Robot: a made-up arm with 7 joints. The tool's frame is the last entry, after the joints. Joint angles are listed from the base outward. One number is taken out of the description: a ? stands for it. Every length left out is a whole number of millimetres.
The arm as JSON. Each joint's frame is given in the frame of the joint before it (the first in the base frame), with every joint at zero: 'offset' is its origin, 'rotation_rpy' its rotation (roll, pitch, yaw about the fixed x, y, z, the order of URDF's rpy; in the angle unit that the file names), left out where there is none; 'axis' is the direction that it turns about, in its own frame. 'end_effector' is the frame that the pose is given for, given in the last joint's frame.
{
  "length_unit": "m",
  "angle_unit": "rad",
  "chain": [
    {
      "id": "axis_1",
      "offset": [
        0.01,
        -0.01,
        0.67
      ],
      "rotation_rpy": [
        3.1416,
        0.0,
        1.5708
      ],
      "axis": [
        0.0,
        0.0,
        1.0
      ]
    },
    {
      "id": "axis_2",
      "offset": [
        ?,
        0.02,
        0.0
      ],
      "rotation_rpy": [
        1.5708,
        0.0,
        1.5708
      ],
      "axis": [
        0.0,
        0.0,
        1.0
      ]
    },
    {
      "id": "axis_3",
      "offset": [
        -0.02,
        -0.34,
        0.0
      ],
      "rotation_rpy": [
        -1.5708,
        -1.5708,
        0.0
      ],
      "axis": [
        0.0,
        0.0,
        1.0
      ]
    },
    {
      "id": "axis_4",
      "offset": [
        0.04,
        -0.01,
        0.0
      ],
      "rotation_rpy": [
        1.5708,
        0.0,
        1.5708
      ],
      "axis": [
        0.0,
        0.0,
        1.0
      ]
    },
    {
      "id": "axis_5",
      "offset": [
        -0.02,
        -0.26,
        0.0
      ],
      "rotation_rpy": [
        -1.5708,
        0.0,
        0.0
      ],
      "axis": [
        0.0,
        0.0,
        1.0
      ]
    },
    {
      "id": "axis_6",
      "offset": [
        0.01,
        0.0,
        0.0
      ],
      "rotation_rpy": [
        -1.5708,
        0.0,
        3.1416
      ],
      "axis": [
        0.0,
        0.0,
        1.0
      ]
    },
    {
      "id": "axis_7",
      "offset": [
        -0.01,
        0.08,
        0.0
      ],
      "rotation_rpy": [
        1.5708,
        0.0,
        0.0
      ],
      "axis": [
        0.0,
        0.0,
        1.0
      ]
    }
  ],
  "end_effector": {
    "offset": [
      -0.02,
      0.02,
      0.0
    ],
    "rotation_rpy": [
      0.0,
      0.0,
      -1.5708
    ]
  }
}
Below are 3 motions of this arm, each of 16 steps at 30 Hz.
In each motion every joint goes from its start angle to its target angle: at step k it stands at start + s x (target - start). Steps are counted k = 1, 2, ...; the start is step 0. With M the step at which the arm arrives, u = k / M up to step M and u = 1 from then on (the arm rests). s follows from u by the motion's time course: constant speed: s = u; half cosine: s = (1 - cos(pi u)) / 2; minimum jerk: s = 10 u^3 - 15 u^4 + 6 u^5.
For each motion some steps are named. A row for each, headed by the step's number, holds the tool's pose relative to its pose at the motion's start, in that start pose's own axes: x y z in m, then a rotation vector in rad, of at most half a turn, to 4 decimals.
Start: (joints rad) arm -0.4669 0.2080 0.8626 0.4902 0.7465 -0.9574 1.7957
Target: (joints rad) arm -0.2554 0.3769 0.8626 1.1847 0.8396 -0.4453 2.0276
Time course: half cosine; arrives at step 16
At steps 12, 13, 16:
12: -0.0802 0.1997 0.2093 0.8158 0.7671 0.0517
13: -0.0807 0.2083 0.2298 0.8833 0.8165 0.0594
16: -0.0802 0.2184 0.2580 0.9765 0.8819 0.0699

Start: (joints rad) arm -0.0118 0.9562 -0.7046 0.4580 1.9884 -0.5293 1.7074
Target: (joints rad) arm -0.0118 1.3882 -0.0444 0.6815 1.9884 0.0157 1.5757
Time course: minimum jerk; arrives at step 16
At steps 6, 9, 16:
6: -0.0353 0.1142 0.0047 0.2642 0.1883 -0.0103
9: -0.0675 0.2493 0.0419 0.5841 0.4111 0.0254
16: -0.0874 0.3796 0.1171 0.9260 0.6369 0.1419

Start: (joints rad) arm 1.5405 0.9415 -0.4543 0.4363 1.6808 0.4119 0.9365
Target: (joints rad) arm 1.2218 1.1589 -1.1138 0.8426 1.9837 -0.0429 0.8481
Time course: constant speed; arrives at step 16
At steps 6, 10, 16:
6: 0.0219 0.1517 0.0182 0.4595 -0.1529 -0.0908
10: 0.0457 0.2449 0.0607 0.7663 -0.2724 -0.1715
16: 0.0902 0.3535 0.1625 1.2183 -0.4746 -0.3276

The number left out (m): -0.02
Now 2 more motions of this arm.
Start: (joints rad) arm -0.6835 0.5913 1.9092 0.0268 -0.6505 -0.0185 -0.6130
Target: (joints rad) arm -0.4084 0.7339 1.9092 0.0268 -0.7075 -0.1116 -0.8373
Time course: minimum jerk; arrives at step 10
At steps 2, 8, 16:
2: 0.0020 -0.0079 0.0007 -0.0073 0.0009 -0.0029
8: 0.0515 -0.1262 0.0245 -0.1290 -0.0088 -0.0594
16: 0.0560 -0.1337 0.0269 -0.1373 -0.0111 -0.0639

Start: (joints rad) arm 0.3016 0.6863 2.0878 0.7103 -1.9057 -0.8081 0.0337
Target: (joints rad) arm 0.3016 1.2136 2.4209 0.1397 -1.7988 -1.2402 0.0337
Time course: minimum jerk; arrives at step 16
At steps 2, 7, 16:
2: -0.0042 -0.0020 0.0044 0.0011 0.0158 -0.0014
7: -0.0889 -0.0389 0.1302 0.0098 0.3719 -0.0751
16: -0.1491 -0.0406 0.4121 -0.0599 0.8989 -0.3715

